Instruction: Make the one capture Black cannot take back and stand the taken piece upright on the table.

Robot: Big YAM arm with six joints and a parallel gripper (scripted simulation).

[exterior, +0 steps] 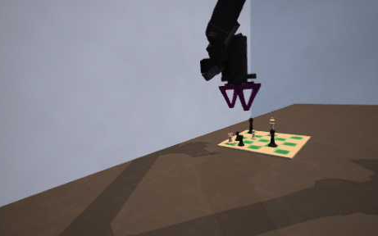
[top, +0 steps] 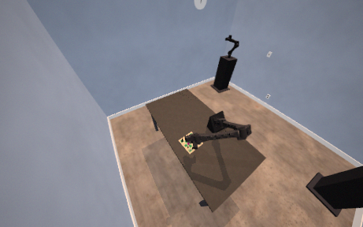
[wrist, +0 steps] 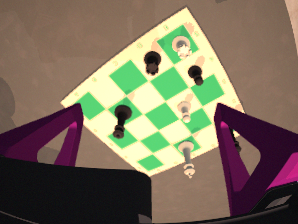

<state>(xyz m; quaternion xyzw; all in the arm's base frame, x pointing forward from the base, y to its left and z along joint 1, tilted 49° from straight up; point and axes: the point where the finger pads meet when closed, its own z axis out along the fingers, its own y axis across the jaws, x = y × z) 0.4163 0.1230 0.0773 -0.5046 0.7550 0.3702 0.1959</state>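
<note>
The white pawn is 110 mm below my hand, 90 mm to the right of it and 10 mm ahead of it. Also, from my hand: tall white piece: 160 mm to the right, 90 mm below, 10 mm behind; chessboard: 130 mm below, 90 mm to the right, 20 mm behind; tall black piece: 150 mm to the right, 90 mm below, 60 mm ahead.
</note>
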